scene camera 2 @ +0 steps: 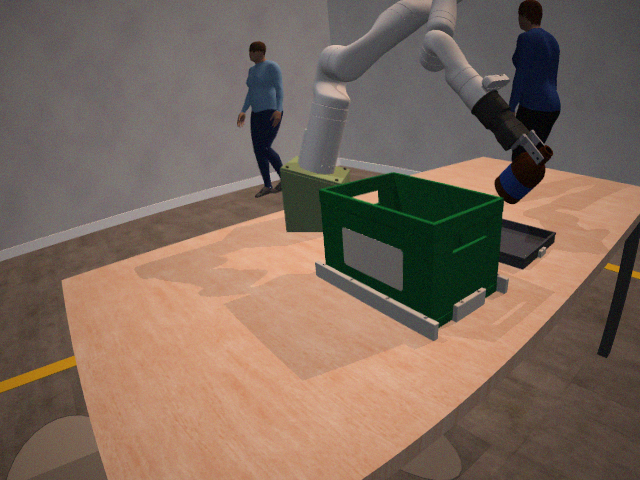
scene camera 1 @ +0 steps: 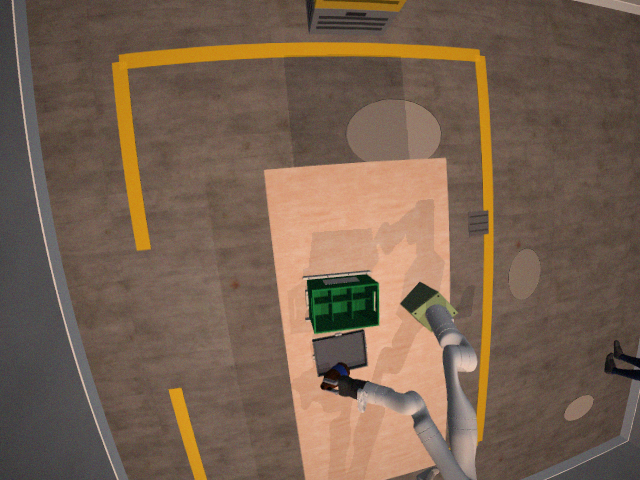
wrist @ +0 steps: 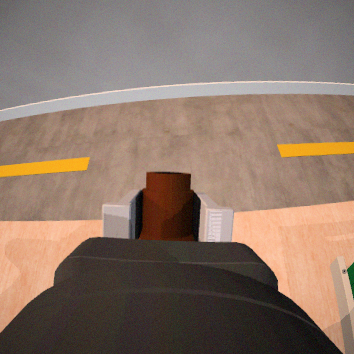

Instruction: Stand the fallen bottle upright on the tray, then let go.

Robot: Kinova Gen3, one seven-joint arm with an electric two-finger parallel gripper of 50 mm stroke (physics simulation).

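Note:
A brown bottle with a blue label is held by its neck, tilted, with its neck up and to the right and its base down and to the left in the scene camera 2 view. My gripper is shut on the bottle's neck. The dark tray lies on the table, and the bottle hangs in the air above its near edge in the scene camera 1 view. The bottle's base is hidden in the wrist view.
A green crate with compartments stands next to the tray, with light rails along its foot. The arm's green pedestal stands at the table's side. Two people stand beyond the table.

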